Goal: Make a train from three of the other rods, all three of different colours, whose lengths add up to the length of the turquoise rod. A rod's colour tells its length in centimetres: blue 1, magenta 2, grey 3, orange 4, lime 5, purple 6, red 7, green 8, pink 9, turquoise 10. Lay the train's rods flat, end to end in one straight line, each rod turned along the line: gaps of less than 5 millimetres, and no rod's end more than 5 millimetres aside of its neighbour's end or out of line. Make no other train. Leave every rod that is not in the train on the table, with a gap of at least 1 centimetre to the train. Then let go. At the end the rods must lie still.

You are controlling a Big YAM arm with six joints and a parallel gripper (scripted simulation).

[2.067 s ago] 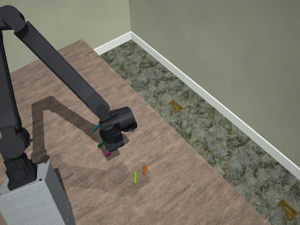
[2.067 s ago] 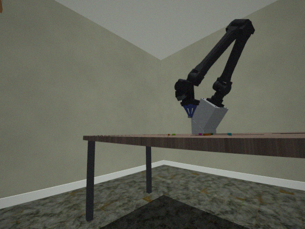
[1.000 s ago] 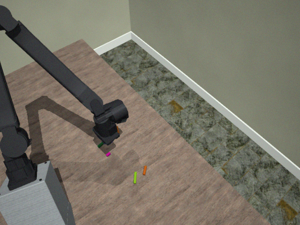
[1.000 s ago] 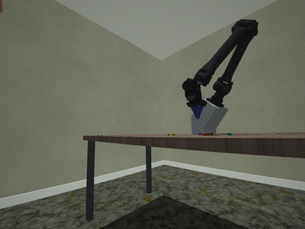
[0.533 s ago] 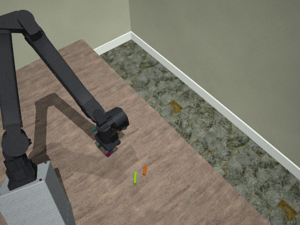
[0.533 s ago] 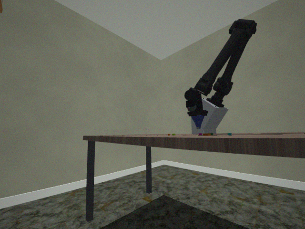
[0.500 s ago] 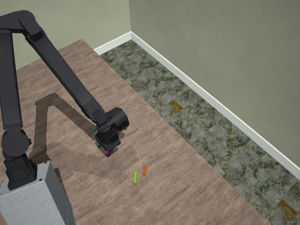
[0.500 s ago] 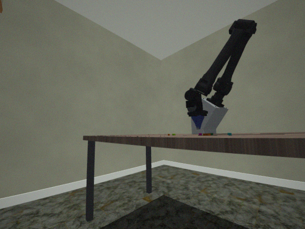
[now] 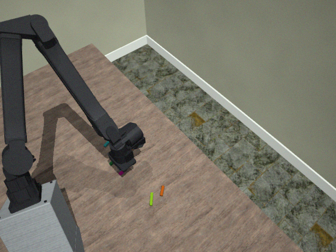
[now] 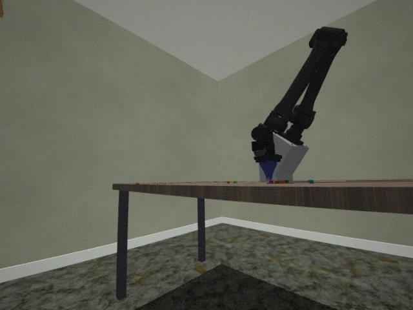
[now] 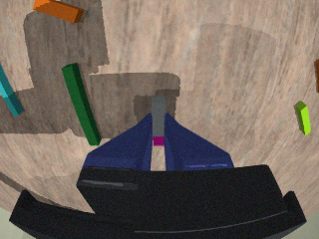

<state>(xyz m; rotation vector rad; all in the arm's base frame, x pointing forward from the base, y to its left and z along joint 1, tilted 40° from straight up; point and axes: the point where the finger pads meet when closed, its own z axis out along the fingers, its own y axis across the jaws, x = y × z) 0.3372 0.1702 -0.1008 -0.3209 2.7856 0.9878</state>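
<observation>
My gripper is now 1 cm above the grey rod. Also, from my hand: lime rod (17 cm to the right, 4 cm ahead, 2 cm below); then magenta rod (2 cm below, 2 cm behind, 1 cm to the right); then green rod (7 cm to the left, 2 cm below, 1 cm behind).
</observation>
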